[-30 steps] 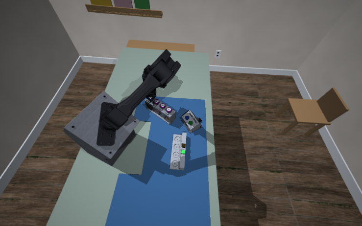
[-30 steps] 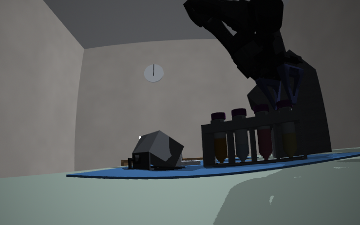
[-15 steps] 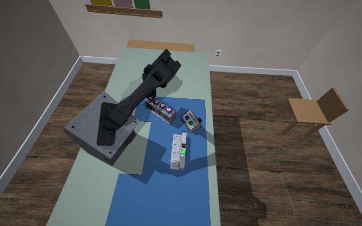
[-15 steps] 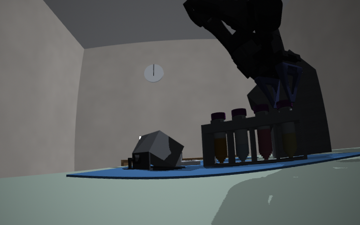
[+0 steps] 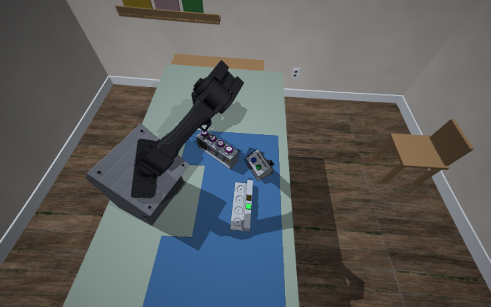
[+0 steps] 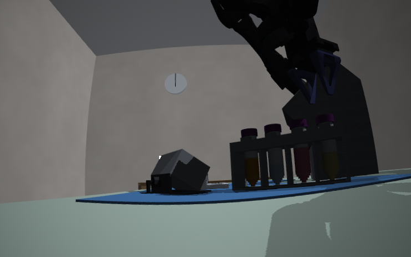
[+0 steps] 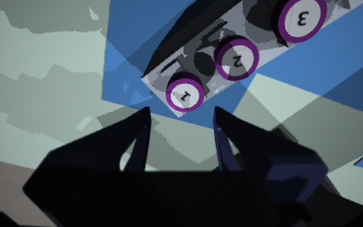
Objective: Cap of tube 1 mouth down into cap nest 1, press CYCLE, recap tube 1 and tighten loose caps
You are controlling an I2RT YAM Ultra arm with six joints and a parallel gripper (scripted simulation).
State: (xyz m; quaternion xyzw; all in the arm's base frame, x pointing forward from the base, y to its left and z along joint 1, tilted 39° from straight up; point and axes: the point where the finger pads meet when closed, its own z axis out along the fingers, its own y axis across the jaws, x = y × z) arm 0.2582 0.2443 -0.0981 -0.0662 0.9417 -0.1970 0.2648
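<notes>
Right now the threaded neck of tube 1 is 40 mm below my hand. The rest, counted from my hand: green ready key 220 mm ahead, 220 mm to the right, 90 mm below; key desk 220 mm ahead, 200 mm to the right, 110 mm below; blue cycle key 200 mm ahead, 180 mm to the right, 90 mm below.
</notes>
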